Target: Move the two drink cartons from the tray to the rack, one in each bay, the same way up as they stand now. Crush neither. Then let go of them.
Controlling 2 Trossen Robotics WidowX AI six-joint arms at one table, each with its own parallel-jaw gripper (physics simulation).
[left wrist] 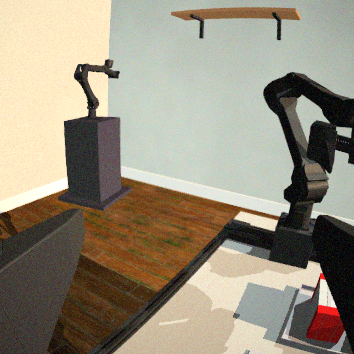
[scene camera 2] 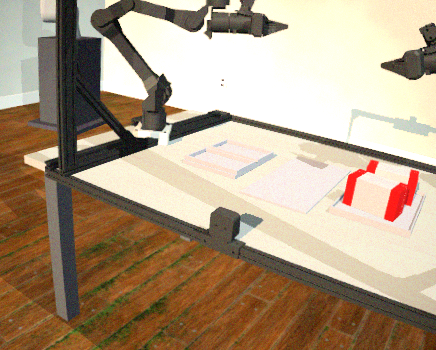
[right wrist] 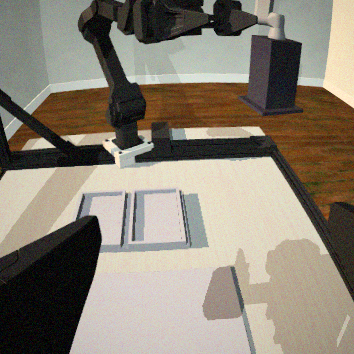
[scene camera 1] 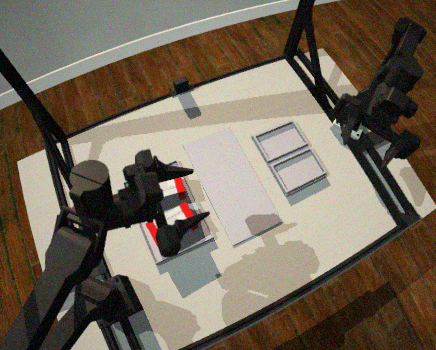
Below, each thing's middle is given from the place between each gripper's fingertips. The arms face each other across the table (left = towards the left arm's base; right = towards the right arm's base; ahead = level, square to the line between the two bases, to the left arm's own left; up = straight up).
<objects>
The pale mat (scene camera 1: 241,203) lies 20 cm behind my left hand, 13 cm to the right of it and 36 cm below it. Also, from my left hand: grey tray (scene camera 2: 403,225) (24 cm behind, 33 cm to the right, 35 cm below).
I see my right gripper 10 cm past the grey tray, 5 cm to the left of it and 30 cm above it. Round my right hand: pale mat 6 cm behind, 15 cm to the left, 31 cm below.
</objects>
